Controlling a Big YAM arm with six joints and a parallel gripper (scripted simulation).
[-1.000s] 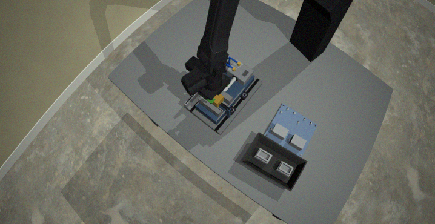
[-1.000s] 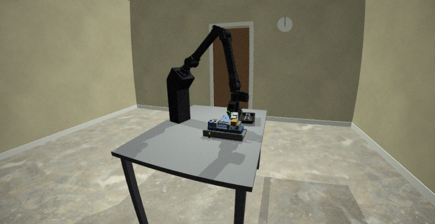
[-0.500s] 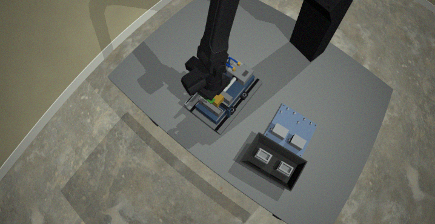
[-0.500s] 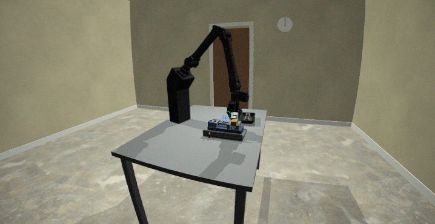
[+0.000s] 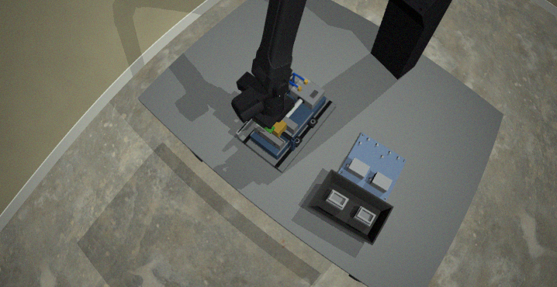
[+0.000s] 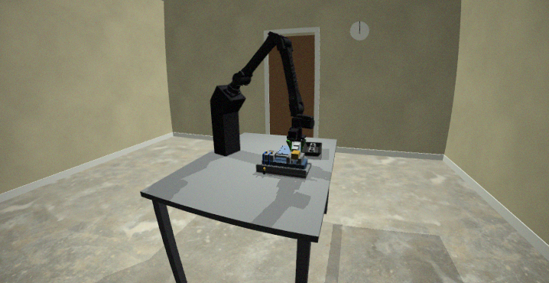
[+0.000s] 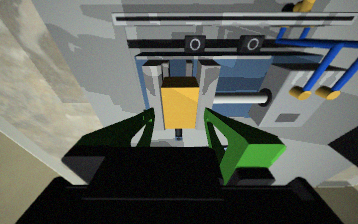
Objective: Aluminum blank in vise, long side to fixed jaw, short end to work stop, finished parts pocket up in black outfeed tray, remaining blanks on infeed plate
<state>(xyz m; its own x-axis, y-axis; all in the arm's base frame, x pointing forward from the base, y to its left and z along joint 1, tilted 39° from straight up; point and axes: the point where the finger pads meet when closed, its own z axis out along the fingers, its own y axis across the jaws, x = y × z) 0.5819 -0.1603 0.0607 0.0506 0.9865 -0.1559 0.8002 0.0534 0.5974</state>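
Right now my hand is 30 mm above the yellow brass blank. Also, from my hand: moving jaw 50 mm below, 40 mm behind; then fixed jaw 50 mm below, 30 mm ahead; then white rod 90 mm behind, 50 mm below, 10 mm to the left.
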